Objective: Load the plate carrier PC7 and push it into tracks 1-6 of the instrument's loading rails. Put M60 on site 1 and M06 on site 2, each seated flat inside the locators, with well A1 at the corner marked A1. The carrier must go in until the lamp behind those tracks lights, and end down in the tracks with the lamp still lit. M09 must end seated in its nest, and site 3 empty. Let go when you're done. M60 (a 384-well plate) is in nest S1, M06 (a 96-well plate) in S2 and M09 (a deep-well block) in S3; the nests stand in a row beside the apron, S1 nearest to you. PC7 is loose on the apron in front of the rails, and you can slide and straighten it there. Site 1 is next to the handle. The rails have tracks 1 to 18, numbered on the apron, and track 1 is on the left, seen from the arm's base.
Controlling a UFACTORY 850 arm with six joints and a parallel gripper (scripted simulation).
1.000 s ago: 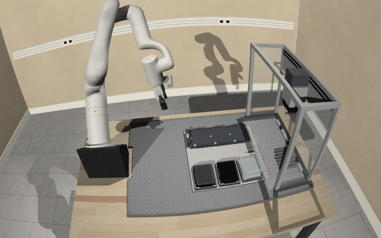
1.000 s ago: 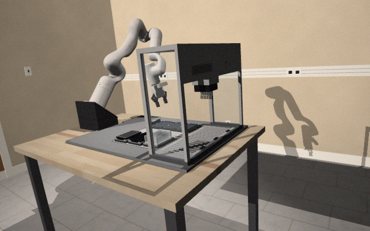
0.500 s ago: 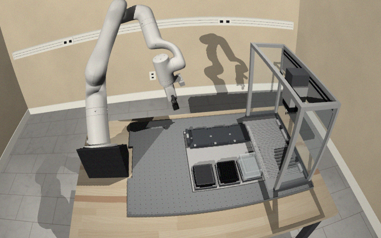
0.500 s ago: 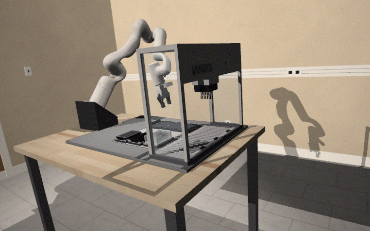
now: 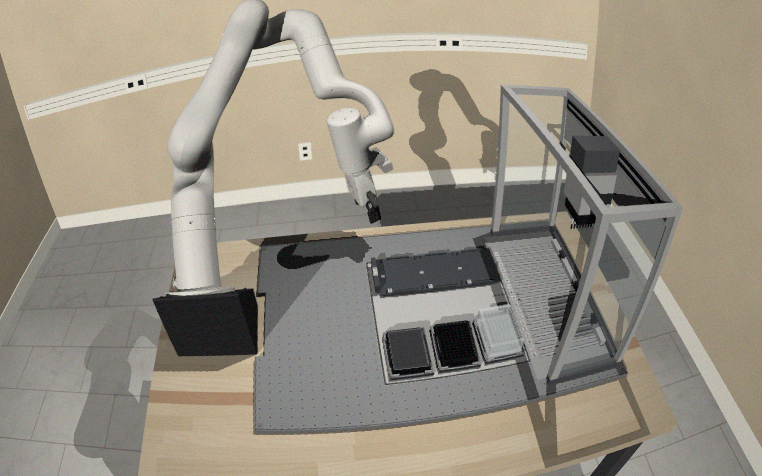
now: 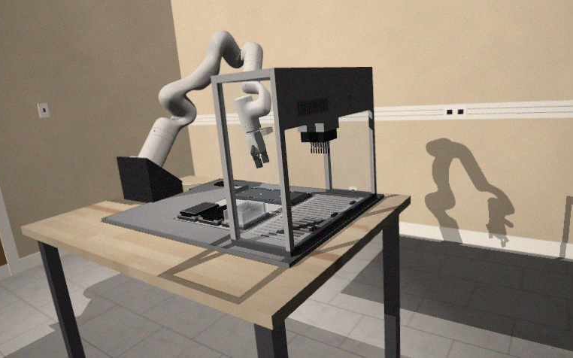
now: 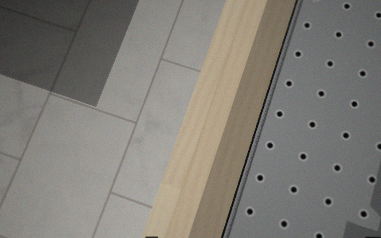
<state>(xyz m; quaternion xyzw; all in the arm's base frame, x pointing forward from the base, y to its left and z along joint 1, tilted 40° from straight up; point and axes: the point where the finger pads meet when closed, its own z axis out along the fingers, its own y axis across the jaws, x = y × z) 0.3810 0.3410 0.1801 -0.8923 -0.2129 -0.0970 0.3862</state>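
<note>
Right now my hand is 41 cm to the left of the nest S2, 22 cm short of it and 9 cm above it. Round my hand: nest S1: 43 cm to the right, 11 cm ahead, 9 cm below; then clear deep-well block M09: 39 cm to the right, 33 cm ahead, 7 cm below; then plate carrier PC7: 19 cm ahead, 15 cm to the right, 8 cm below.
</note>
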